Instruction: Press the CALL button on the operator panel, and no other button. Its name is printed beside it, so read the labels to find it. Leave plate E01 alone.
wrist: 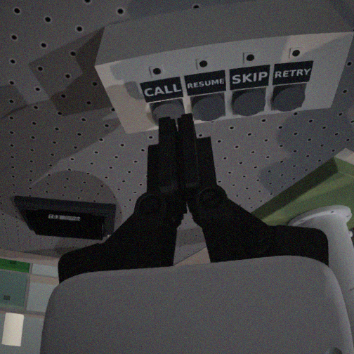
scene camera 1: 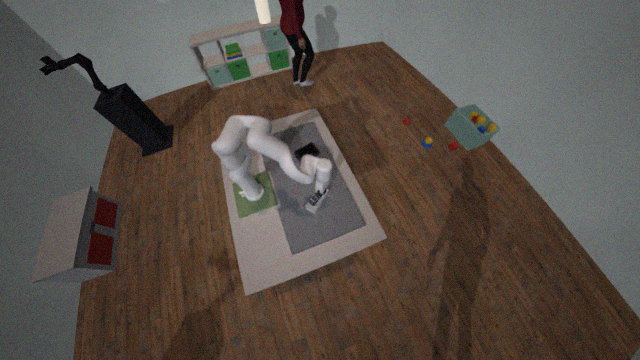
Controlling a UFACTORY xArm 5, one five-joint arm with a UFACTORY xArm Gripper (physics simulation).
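Places are measured from the arm's base along level axes (x ahead, y left, z up), in metres.
Where they show: gripper, fingertip midpoint: [scene camera 1: 323,191]; arm's base, link origin: [scene camera 1: 254,192].
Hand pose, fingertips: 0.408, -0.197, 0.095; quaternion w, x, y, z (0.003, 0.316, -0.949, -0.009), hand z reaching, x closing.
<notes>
Each offset is from my fingertips to the top centre of the thing, as dx, dy, dz. Level surfaces: height alone.
The operator panel @(-0.038, -0.003, -0.053) [scene camera 1: 311,208] [wrist: 327,75] is a pale box with four round grey buttons in a row. In the wrist view its labels read CALL, RESUME, SKIP and RETRY from left to right. The CALL button [wrist: 166,109] is at the left end, beside the RESUME button [wrist: 209,107]. My gripper [wrist: 180,133] is shut and empty. Its fingertips overlap the lower right part of the CALL button in the wrist view; whether they touch it I cannot tell. A black plate @(+0.018, +0.377, -0.083) [scene camera 1: 307,150] [wrist: 37,220] lies apart from the panel; its printing is too small to read.
The SKIP button [wrist: 249,102] and RETRY button [wrist: 289,98] are farther right on the panel. The grey perforated board @(dz -0.109) [scene camera 1: 332,225] lies under panel and plate. The arm's base stands on a green mat [scene camera 1: 243,210]. A person [scene camera 1: 294,25] stands by the shelf beyond the table.
</notes>
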